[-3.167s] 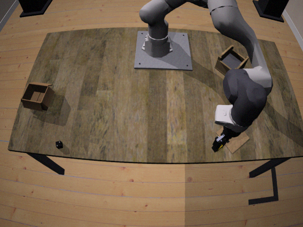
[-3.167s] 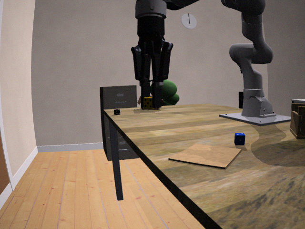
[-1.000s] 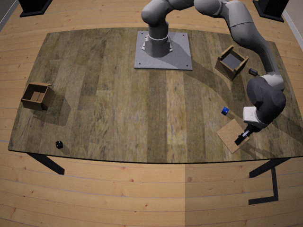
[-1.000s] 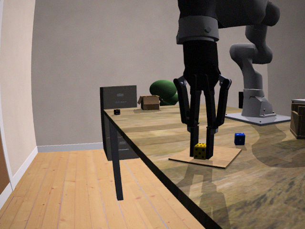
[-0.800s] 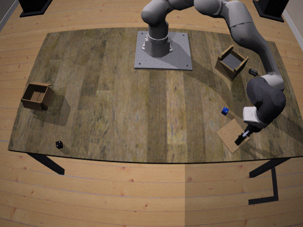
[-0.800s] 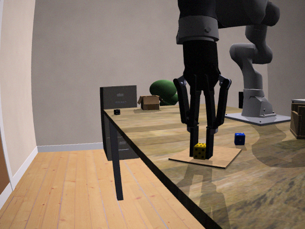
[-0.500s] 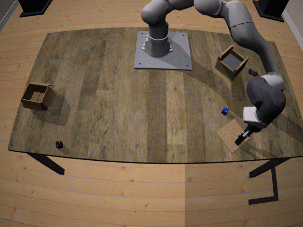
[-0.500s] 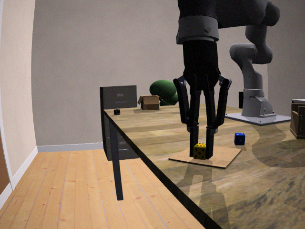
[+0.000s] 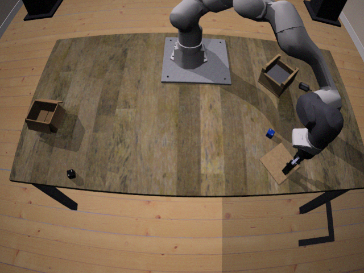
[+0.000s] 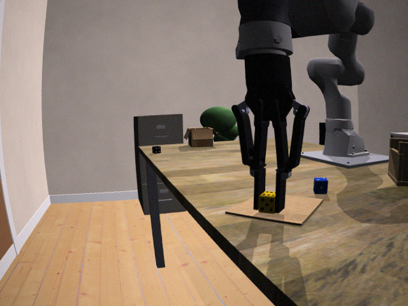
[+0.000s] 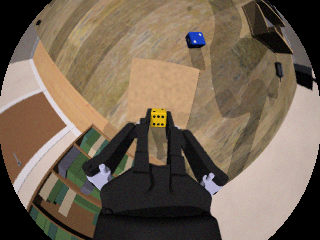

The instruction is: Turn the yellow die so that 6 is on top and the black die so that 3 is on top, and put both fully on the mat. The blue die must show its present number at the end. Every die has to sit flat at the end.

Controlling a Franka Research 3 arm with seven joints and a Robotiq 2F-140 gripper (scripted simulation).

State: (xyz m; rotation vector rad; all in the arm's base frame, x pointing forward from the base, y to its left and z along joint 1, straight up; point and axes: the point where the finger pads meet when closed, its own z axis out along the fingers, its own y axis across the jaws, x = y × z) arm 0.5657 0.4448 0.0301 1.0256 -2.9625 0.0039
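Right now my hand is 2 cm above the yellow die. Also, from my hand: tan mat: 3 cm behind, 3 cm to the right, 4 cm below; blue die: 17 cm behind, 7 cm to the right, 3 cm below; wooden crate: 48 cm behind, 1 cm to the left, 1 cm above.
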